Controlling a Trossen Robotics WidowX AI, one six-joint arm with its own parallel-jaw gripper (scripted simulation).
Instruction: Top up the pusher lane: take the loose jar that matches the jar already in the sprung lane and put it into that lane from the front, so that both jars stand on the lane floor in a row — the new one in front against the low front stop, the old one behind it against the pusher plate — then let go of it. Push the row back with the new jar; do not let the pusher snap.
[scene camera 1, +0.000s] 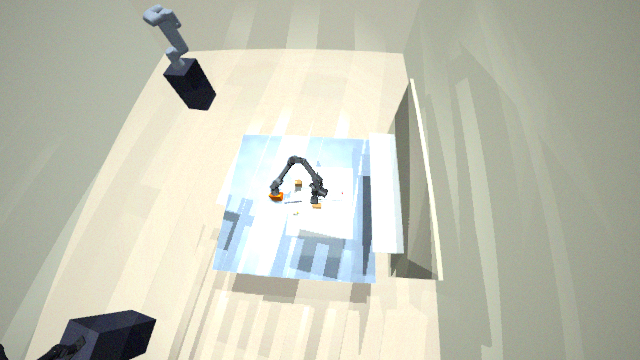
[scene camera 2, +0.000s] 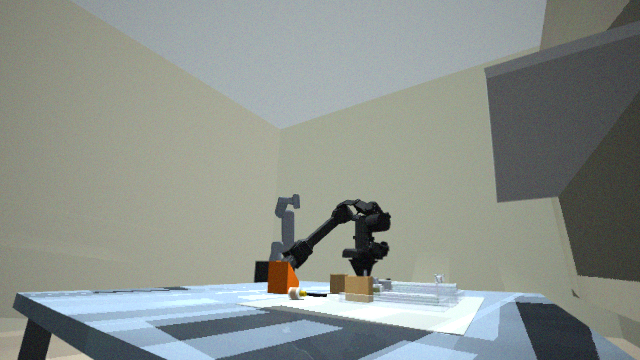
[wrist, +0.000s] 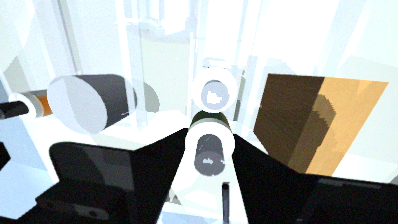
Observation:
In view: the gripper (scene camera 2: 363, 282), a jar (wrist: 209, 141), a jar (wrist: 214, 89) and a clear lane (scene camera 2: 398, 287).
The gripper is seen too in the wrist view (wrist: 209, 135).

